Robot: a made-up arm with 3 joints. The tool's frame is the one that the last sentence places. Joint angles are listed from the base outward.
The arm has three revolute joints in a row. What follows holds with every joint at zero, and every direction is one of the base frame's.
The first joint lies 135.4 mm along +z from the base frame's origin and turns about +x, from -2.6 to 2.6 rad.
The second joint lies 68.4 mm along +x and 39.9 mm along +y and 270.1 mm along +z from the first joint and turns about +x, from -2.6 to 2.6 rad.
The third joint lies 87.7 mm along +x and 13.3 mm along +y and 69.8 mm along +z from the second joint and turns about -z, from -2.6 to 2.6 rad.
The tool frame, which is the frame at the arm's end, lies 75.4 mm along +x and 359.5 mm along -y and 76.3 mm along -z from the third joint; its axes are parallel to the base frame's.
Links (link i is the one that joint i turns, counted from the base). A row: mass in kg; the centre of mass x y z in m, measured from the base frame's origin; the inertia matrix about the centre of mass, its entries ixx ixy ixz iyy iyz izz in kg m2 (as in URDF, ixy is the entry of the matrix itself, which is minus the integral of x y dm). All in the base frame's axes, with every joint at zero. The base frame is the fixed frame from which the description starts. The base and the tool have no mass.
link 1: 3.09; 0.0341 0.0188 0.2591; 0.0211 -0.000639 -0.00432 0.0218 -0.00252 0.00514
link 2: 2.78; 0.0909 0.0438 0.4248; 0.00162 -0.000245 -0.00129 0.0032 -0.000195 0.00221
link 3: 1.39; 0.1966 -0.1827 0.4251; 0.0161 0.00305 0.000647 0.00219 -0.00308 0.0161
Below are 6 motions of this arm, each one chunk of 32 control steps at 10 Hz.
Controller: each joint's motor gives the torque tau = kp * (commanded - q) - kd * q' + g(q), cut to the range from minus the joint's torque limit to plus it. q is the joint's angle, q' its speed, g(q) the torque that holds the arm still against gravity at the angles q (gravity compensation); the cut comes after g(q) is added. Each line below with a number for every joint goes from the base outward.
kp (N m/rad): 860 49 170
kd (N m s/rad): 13 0.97 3.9
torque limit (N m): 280 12 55
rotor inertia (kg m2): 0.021 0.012 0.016
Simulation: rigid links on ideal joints. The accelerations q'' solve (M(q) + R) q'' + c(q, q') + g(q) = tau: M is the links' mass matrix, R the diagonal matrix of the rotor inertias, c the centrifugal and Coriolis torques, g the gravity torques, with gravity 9.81 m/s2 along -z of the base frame. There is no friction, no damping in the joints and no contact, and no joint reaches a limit. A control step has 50 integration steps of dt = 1/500 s. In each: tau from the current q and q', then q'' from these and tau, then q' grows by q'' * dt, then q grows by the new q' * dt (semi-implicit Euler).
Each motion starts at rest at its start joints. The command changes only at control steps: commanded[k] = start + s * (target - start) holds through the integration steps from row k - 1 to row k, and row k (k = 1, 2, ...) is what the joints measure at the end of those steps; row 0 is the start. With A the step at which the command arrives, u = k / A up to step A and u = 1 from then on. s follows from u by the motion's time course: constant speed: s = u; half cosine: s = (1 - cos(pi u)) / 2; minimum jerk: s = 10 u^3 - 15 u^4 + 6 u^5; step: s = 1 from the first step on.
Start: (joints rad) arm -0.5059 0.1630 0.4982
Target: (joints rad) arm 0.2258 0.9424 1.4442
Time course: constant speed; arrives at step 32
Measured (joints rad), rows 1 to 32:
1: -0.4805 0.1990 0.5304
2: -0.4570 0.2306 0.5595
3: -0.4349 0.2444 0.5892
4: -0.4117 0.2737 0.6184
5: -0.3890 0.2978 0.6479
6: -0.3662 0.3205 0.6773
7: -0.3434 0.3460 0.7067
8: -0.3206 0.3697 0.7362
9: -0.2978 0.3939 0.7656
10: -0.2750 0.4182 0.7951
11: -0.2522 0.4423 0.8245
12: -0.2294 0.4665 0.8540
13: -0.2066 0.4907 0.8835
14: -0.1838 0.5148 0.9130
15: -0.1610 0.5389 0.9424
16: -0.1381 0.5630 0.9719
17: -0.1153 0.5870 1.0015
18: -0.0925 0.6110 1.0310
19: -0.0697 0.6350 1.0605
20: -0.0468 0.6590 1.0900
21: -0.0240 0.6830 1.1196
22: -0.0011 0.7069 1.1491
23: 0.0217 0.7307 1.1787
24: 0.0446 0.7546 1.2083
25: 0.0674 0.7784 1.2379
26: 0.0903 0.8022 1.2675
27: 0.1132 0.8260 1.2971
28: 0.1361 0.8498 1.3267
29: 0.1590 0.8736 1.3564
30: 0.1819 0.8975 1.3860
31: 0.2049 0.9214 1.4157
32: 0.2278 0.9454 1.4454

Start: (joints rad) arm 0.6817 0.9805 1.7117
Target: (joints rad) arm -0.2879 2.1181 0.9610
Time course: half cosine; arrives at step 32
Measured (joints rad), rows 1 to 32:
1: 0.6791 0.9828 1.7099
2: 0.6716 0.9902 1.7045
3: 0.6595 1.0031 1.6955
4: 0.6430 1.0215 1.6830
5: 0.6221 1.0451 1.6670
6: 0.5972 1.0739 1.6479
7: 0.5684 1.1076 1.6256
8: 0.5361 1.1461 1.6004
9: 0.5005 1.1888 1.5726
10: 0.4619 1.2356 1.5424
11: 0.4208 1.2859 1.5101
12: 0.3776 1.3392 1.4760
13: 0.3327 1.3948 1.4405
14: 0.2866 1.4520 1.4040
15: 0.2396 1.5098 1.3668
16: 0.1922 1.5677 1.3293
17: 0.1449 1.6249 1.2919
18: 0.0981 1.6809 1.2550
19: 0.0522 1.7351 1.2189
20: 0.0077 1.7872 1.1840
21: -0.0351 1.8367 1.1507
22: -0.0756 1.8834 1.1192
23: -0.1136 1.9267 1.0899
24: -0.1486 1.9665 1.0631
25: -0.1803 2.0022 1.0389
26: -0.2084 2.0337 1.0177
27: -0.2325 2.0605 0.9996
28: -0.2526 2.0826 0.9848
29: -0.2683 2.0995 0.9735
30: -0.2795 2.1112 0.9656
31: -0.2861 2.1176 0.9613
32: -0.2881 2.1185 0.9606

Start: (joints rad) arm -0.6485 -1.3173 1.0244
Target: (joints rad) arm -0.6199 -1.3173 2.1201
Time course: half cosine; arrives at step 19
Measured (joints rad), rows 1 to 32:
1: -0.6484 -1.3171 1.0332
2: -0.6480 -1.3166 1.0578
3: -0.6472 -1.3163 1.0962
4: -0.6460 -1.3161 1.1477
5: -0.6445 -1.3160 1.2107
6: -0.6428 -1.3161 1.2835
7: -0.6409 -1.3166 1.3642
8: -0.6389 -1.3173 1.4506
9: -0.6367 -1.3181 1.5402
10: -0.6346 -1.3189 1.6308
11: -0.6324 -1.3194 1.7198
12: -0.6301 -1.3196 1.8047
13: -0.6280 -1.3197 1.8834
14: -0.6260 -1.3196 1.9536
15: -0.6242 -1.3193 2.0134
16: -0.6226 -1.3188 2.0611
17: -0.6214 -1.3183 2.0955
18: -0.6205 -1.3178 2.1156
19: -0.6200 -1.3174 2.1209
20: -0.6199 -1.3173 2.1200
21: -0.6199 -1.3173 2.1201
22: -0.6199 -1.3173 2.1201
23: -0.6199 -1.3173 2.1201
24: -0.6199 -1.3173 2.1201
25: -0.6199 -1.3173 2.1201
26: -0.6199 -1.3173 2.1201
27: -0.6199 -1.3173 2.1201
28: -0.6199 -1.3173 2.1201
29: -0.6199 -1.3173 2.1201
30: -0.6199 -1.3173 2.1201
31: -0.6199 -1.3173 2.1201
32: -0.6199 -1.3173 2.1201

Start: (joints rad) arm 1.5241 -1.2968 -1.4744
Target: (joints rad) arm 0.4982 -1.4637 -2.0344
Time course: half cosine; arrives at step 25
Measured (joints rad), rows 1 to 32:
1: 1.5195 -1.2977 -1.4777
2: 1.5064 -1.3000 -1.4861
3: 1.4855 -1.3033 -1.4985
4: 1.4571 -1.3076 -1.5150
5: 1.4218 -1.3128 -1.5352
6: 1.3800 -1.3187 -1.5588
7: 1.3325 -1.3253 -1.5855
8: 1.2800 -1.3325 -1.6148
9: 1.2233 -1.3404 -1.6463
10: 1.1633 -1.3490 -1.6795
11: 1.1009 -1.3583 -1.7138
12: 1.0372 -1.3682 -1.7488
13: 0.9730 -1.3786 -1.7838
14: 0.9094 -1.3893 -1.8184
15: 0.8474 -1.4000 -1.8520
16: 0.7879 -1.4105 -1.8840
17: 0.7319 -1.4205 -1.9140
18: 0.6802 -1.4298 -1.9416
19: 0.6338 -1.4383 -1.9662
20: 0.5932 -1.4457 -1.9875
21: 0.5592 -1.4519 -2.0052
22: 0.5323 -1.4569 -2.0189
23: 0.5129 -1.4605 -2.0286
24: 0.5014 -1.4628 -2.0339
25: 0.4978 -1.4637 -2.0348
26: 0.4982 -1.4637 -2.0343
27: 0.4982 -1.4637 -2.0344
28: 0.4982 -1.4637 -2.0344
29: 0.4982 -1.4637 -2.0344
30: 0.4982 -1.4637 -2.0344
31: 0.4982 -1.4637 -2.0344
32: 0.4982 -1.4637 -2.0344

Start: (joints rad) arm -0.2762 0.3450 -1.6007
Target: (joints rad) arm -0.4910 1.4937 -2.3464
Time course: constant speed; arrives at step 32
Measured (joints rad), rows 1 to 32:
1: -0.2843 0.3806 -1.6293
2: -0.2903 0.4181 -1.6515
3: -0.2972 0.4537 -1.6752
4: -0.3038 0.4900 -1.6984
5: -0.3104 0.5261 -1.7217
6: -0.3171 0.5622 -1.7450
7: -0.3237 0.5983 -1.7683
8: -0.3304 0.6344 -1.7916
9: -0.3370 0.6705 -1.8149
10: -0.3437 0.7065 -1.8382
11: -0.3503 0.7426 -1.8615
12: -0.3570 0.7786 -1.8848
13: -0.3637 0.8146 -1.9081
14: -0.3703 0.8506 -1.9314
15: -0.3770 0.8866 -1.9546
16: -0.3836 0.9226 -1.9779
17: -0.3903 0.9586 -2.0011
18: -0.3970 0.9946 -2.0244
19: -0.4036 1.0305 -2.0476
20: -0.4103 1.0665 -2.0709
21: -0.4170 1.1024 -2.0941
22: -0.4237 1.1384 -2.1174
23: -0.4303 1.1744 -2.1406
24: -0.4370 1.2103 -2.1639
25: -0.4437 1.2463 -2.1871
26: -0.4504 1.2822 -2.2104
27: -0.4571 1.3182 -2.2336
28: -0.4637 1.3542 -2.2569
29: -0.4704 1.3901 -2.2801
30: -0.4771 1.4261 -2.3034
31: -0.4838 1.4621 -2.3266
32: -0.4905 1.4980 -2.3499

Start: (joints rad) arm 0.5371 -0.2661 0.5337
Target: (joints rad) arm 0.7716 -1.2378 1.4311
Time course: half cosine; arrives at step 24
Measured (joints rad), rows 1 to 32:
1: 0.5381 -0.2707 0.5381
2: 0.5410 -0.2846 0.5505
3: 0.5458 -0.3065 0.5702
4: 0.5525 -0.3355 0.5969
5: 0.5609 -0.3718 0.6302
6: 0.5708 -0.4144 0.6695
7: 0.5822 -0.4625 0.7141
8: 0.5948 -0.5155 0.7632
9: 0.6083 -0.5724 0.8162
10: 0.6227 -0.6322 0.8720
11: 0.6376 -0.6940 0.9297
12: 0.6529 -0.7566 0.9883
13: 0.6682 -0.8192 1.0469
14: 0.6833 -0.8807 1.1045
15: 0.6979 -0.9400 1.1600
16: 0.7119 -0.9963 1.2124
17: 0.7248 -1.0486 1.2609
18: 0.7366 -1.0959 1.3047
19: 0.7469 -1.1375 1.3428
20: 0.7556 -1.1727 1.3748
21: 0.7625 -1.2007 1.4000
22: 0.7675 -1.2211 1.4180
23: 0.7706 -1.2336 1.4286
24: 0.7716 -1.2377 1.4315
25: 0.7716 -1.2378 1.4311
26: 0.7716 -1.2378 1.4311
27: 0.7716 -1.2378 1.4311
28: 0.7716 -1.2378 1.4311
29: 0.7716 -1.2378 1.4311
30: 0.7716 -1.2378 1.4311
31: 0.7716 -1.2378 1.4311
32: 0.7716 -1.2378 1.4311

